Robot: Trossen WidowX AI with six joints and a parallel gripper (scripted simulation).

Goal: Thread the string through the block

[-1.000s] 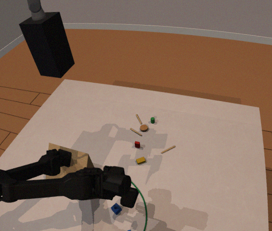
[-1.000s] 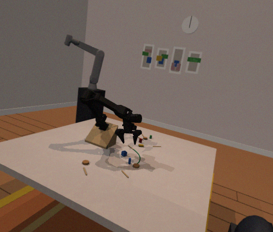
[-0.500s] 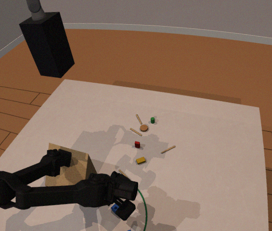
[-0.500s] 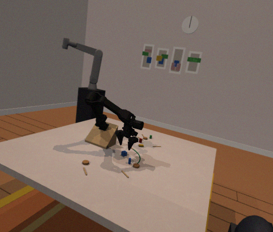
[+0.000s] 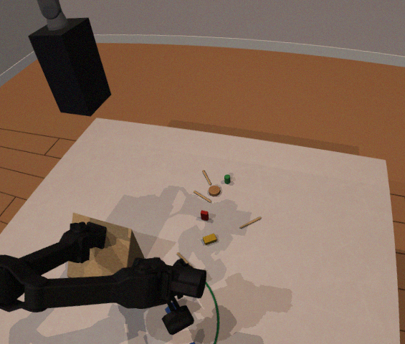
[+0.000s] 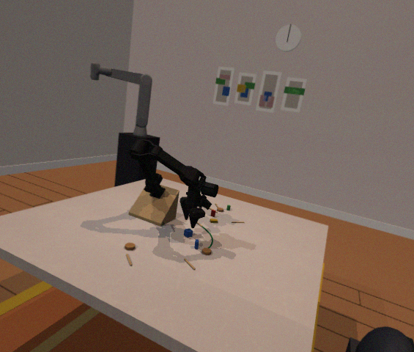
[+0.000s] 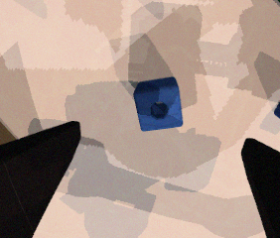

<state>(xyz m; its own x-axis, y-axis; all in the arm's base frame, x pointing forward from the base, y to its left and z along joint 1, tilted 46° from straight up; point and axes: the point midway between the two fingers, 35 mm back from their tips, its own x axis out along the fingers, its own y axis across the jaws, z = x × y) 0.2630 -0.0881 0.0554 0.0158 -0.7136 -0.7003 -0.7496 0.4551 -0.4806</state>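
The blue cube is 5 cm below my gripper tip. The rest, counted from my gripper tip: thin wooden stick: 15 cm to the left, 6 cm below, 1 cm behind; yellow block: 25 cm to the left, 5 cm below, 2 cm ahead; round wooden button: 14 cm ahead, 8 cm to the right, 6 cm below.
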